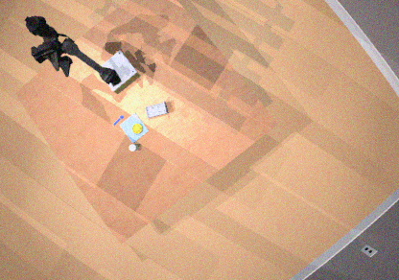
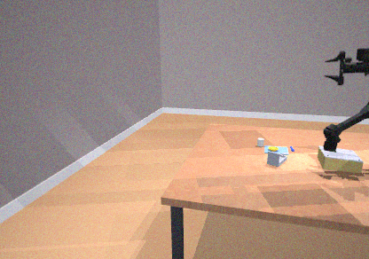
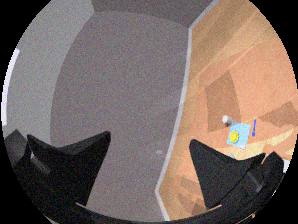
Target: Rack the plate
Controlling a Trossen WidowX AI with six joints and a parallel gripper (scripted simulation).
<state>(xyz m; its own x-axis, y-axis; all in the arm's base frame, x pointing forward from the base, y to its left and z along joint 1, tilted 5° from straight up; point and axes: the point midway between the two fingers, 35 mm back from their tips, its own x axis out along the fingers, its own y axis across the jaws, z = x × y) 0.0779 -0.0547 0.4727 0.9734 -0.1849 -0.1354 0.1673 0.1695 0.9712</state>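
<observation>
Right now the yellow plate is 530 mm below my gripper tip, 250 mm ahead of it and 30 mm to the left of it. Also, from my gripper tip: light blue mat (540 mm below, 230 mm ahead, 10 mm to the left); then blue spoon (540 mm below, 130 mm ahead, 40 mm to the right); then grey dish rack (520 mm below, 210 mm ahead, 200 mm to the left).
</observation>
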